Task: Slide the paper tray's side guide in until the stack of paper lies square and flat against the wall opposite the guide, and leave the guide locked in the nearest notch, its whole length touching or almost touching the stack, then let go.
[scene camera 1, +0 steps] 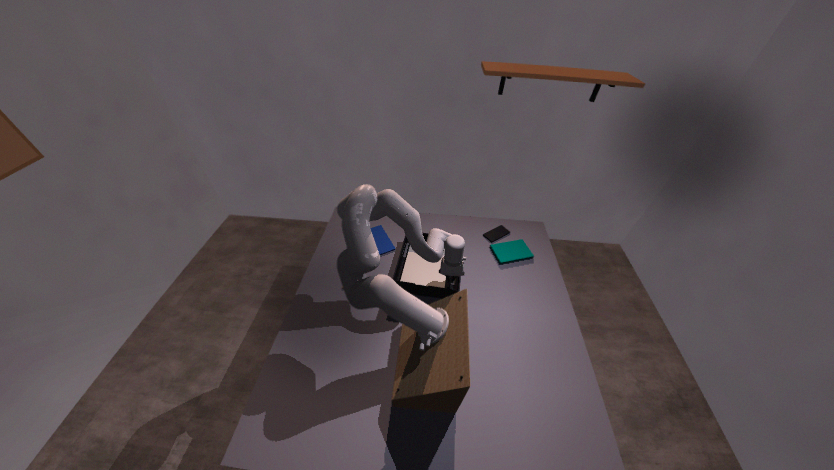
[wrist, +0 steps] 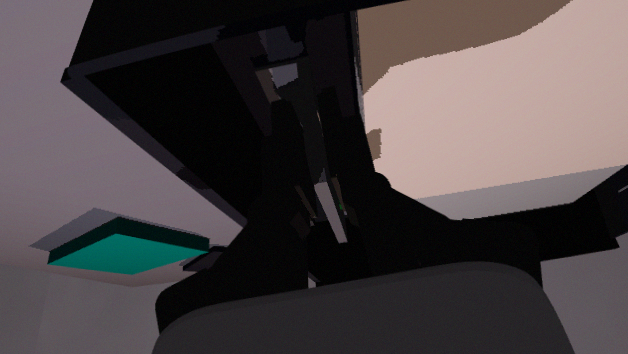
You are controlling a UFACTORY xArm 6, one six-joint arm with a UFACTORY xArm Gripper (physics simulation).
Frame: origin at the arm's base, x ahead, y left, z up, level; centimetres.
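Seen in the pictures: gripper, fingertip midpoint: (scene camera 1: 450, 280) (wrist: 311, 117); arm's base, origin of the base link: (scene camera 1: 434, 325).
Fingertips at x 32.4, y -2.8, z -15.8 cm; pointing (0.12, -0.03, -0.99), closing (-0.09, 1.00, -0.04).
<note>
Offsets run from my fingertips to a thing's middle. "pt": to the spot under its first point.
The black paper tray @[dx +8.7, dy +11.4, dz -0.6 cm] (scene camera 1: 431, 291) (wrist: 125, 119) lies on the table beyond the wooden block. The pale stack of paper @[dx +8.2, dy +13.1, dz -2.3 cm] (scene camera 1: 423, 269) (wrist: 500, 100) lies flat in it, partly shaded. The dark side guide @[pt dx -0.1, dy +1.2, dz -3.5 cm] (wrist: 330, 50) runs along the stack's near edge in the wrist view, with little or no gap visible where its edge shows. My gripper (scene camera 1: 453, 281) (wrist: 311, 117) is low at the tray's right side, its narrowly spaced dark fingers on either side of the guide's upright part, shut on it. The notches, the latch and the stack's contact with the opposite wall are hidden or too dark to tell.
A wooden block (scene camera 1: 443, 356) stands in front of the tray, under the arm's base. A teal book @[dx +29.9, dy -30.0, dz -4.5 cm] (scene camera 1: 511, 251) (wrist: 135, 253) and a small black item @[dx +42.7, dy -21.8, dz -5.0 cm] (scene camera 1: 496, 233) (wrist: 202, 258) lie right of the tray. A blue book @[dx +20.4, dy +44.1, dz -5.0 cm] (scene camera 1: 382, 240) lies left. A shelf (scene camera 1: 560, 72) hangs on the wall.
</note>
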